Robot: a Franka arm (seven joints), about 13 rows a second.
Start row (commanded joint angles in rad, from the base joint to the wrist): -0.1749, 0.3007, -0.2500, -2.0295, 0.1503, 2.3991, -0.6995
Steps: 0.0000, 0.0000, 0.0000, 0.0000, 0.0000, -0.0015, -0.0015; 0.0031, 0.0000, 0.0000, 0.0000, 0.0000, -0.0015, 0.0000; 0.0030, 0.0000, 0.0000, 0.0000, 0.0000, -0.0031, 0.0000; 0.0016, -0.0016, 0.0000, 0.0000, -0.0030, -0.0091, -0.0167; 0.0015, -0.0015, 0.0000, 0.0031, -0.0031, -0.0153, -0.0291; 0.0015, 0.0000, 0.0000, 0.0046, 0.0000, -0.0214, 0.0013; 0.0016, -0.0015, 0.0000, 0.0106, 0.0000, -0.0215, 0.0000; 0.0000, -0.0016, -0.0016, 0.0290, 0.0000, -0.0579, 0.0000; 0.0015, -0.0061, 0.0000, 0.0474, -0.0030, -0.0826, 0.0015
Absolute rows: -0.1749, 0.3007, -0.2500, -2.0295, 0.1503, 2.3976, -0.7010; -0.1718, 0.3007, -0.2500, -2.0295, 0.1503, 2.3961, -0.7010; -0.1688, 0.3007, -0.2500, -2.0295, 0.1503, 2.3930, -0.7010; -0.1672, 0.2991, -0.2500, -2.0295, 0.1473, 2.3839, -0.7177; -0.1657, 0.2976, -0.2500, -2.0264, 0.1442, 2.3686, -0.7468; -0.1642, 0.2976, -0.2500, -2.0218, 0.1442, 2.3472, -0.7455; -0.1626, 0.2961, -0.2500, -2.0112, 0.1442, 2.3257, -0.7455; -0.1626, 0.2945, -0.2516, -1.9822, 0.1442, 2.2678, -0.7455; -0.1611, 0.2884, -0.2516, -1.9348, 0.1412, 2.1852, -0.7440
